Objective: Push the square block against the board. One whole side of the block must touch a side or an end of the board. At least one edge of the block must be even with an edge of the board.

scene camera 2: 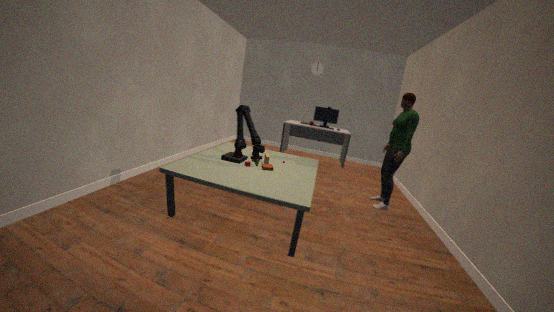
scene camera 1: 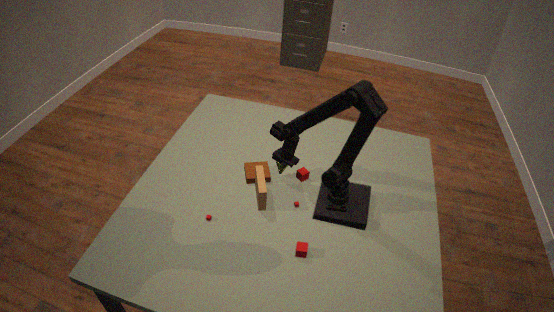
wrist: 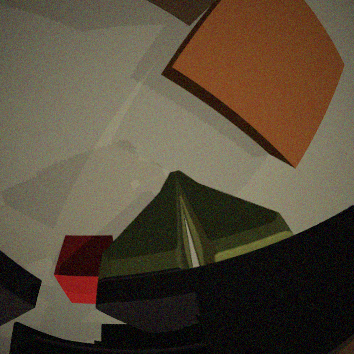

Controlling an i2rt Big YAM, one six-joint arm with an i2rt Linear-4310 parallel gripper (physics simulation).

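Pixels of known places: gripper, fingertip midpoint: [scene camera 2: 257,166] [scene camera 1: 280,173] [wrist: 176,179]; arm's base, link origin: [scene camera 2: 237,156] [scene camera 1: 337,200].
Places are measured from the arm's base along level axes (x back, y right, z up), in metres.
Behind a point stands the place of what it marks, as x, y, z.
Observation:
The square block [scene camera 1: 250,171] {-0.384, 0.085, -0.006} [scene camera 2: 268,167] {-0.376, 0.146, -0.007} [wrist: 265,75] {-0.332, 0.102, -0.005} is orange-brown and lies flat. The board [scene camera 1: 261,186] {-0.304, -0.065, 0.068} [scene camera 2: 266,159] {-0.328, 0.052, 0.040} [wrist: 186,9] {-0.323, 0.050, -0.021} is pale wood and stands tall on a long narrow side. One end of it is at the block, and the block reaches out past the board on both sides. Whether they touch along a whole side, and whether any edges are even, I cannot tell, as the board hides the join in scene camera 1. My gripper [scene camera 1: 281,171] {-0.258, 0.124, -0.022} [scene camera 2: 257,163] {-0.258, 0.124, -0.022} [wrist: 176,179] {-0.258, 0.124, -0.022} is shut and empty, with its green tips low beside the block, on the robot base's side, apart from it.
A red cube [scene camera 1: 302,174] {-0.160, 0.112, 0.004} [scene camera 2: 247,163] {-0.163, 0.153, -0.005} [wrist: 82,256] {-0.173, 0.119, -0.013} lies close to my gripper, between it and the robot base [scene camera 1: 345,205] {0.033, -0.038, 0.016}. Another red cube [scene camera 1: 301,249] {-0.111, -0.277, 0.004} lies nearer the front. Small red cubes lie on either side of the board, one right [scene camera 1: 296,204] {-0.161, -0.043, -0.022} and one left [scene camera 1: 209,217] {-0.480, -0.195, -0.021}.

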